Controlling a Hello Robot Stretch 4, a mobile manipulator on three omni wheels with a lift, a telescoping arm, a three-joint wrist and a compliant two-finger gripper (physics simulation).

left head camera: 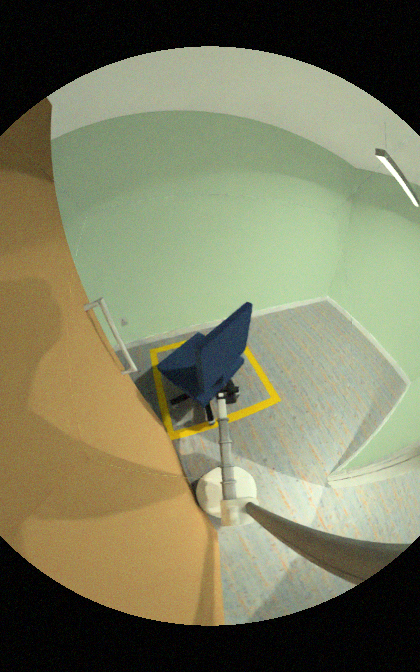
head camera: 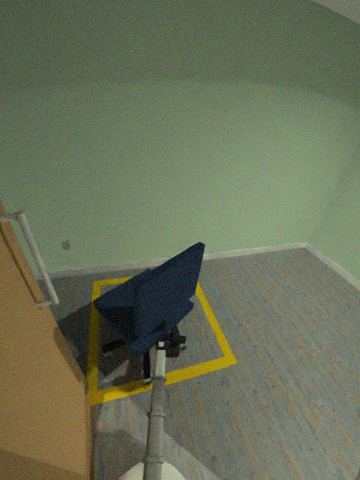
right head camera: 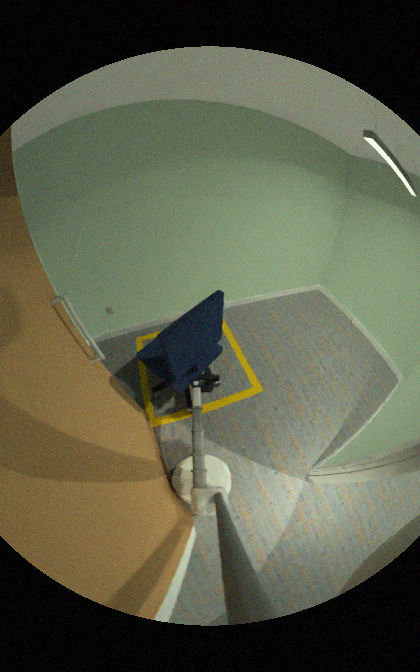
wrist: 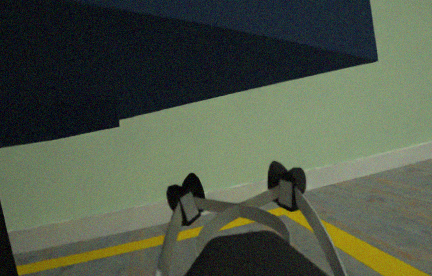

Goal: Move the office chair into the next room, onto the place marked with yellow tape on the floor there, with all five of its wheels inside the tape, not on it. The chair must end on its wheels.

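Frame: origin at the robot's base, x right, y back, z down, level; centimetres.
Seen in the pictures: gripper, fingertip midpoint: [wrist: 235,183].
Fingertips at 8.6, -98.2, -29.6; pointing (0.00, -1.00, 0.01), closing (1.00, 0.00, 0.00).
A point is followed by its place in that frame, as x, y, z.
The blue office chair [head camera: 170,295] {2.8, -74.3, -74.8} [left head camera: 222,355] {0.7, -72.0, -75.8} [right head camera: 190,340] {0.2, -71.4, -79.6} [wrist: 240,55] {9.7, -85.1, -38.2} stands upright over the yellow tape outline [head camera: 218,330] {49.5, -102.4, 2.7} [left head camera: 263,375] {49.2, -105.5, 2.7} [right head camera: 241,356] {45.4, -115.6, 2.7} [wrist: 350,242] {37.1, -143.9, 2.7}. One black leg [head camera: 147,367] {-8.2, -66.0, -7.9} [left head camera: 209,412] {-8.2, -66.1, -8.0} points toward the robot; its end shows against the near tape strip, and I cannot tell whether its wheel is on the tape. Another leg [head camera: 114,345] {-34.1, -79.7, -7.9} points left, inside the outline. The other wheels are mostly hidden. My gripper [wrist: 235,183] {8.6, -98.2, -29.5} is open and empty, below the chair's blue underside in the wrist view; its fingers are hidden by the chair in the head views.
A tan door [head camera: 45,375] {-37.3, -33.7, -78.8} [left head camera: 115,425] {-32.6, -22.6, -108.7} [right head camera: 100,425] {-32.4, -22.2, -91.7} with a pale bar handle [head camera: 37,260] {-38.5, -51.8, -113.1} [left head camera: 117,335] {-38.1, -52.1, -113.2} stands close on the left, beside the arm [head camera: 156,410] {-0.1, -34.8, -40.4}. A green wall [head camera: 200,175] {25.0, -193.5, -104.2} with a white baseboard [head camera: 260,250] {130.1, -222.8, -1.8} runs behind the chair. Another wall meets it at the right.
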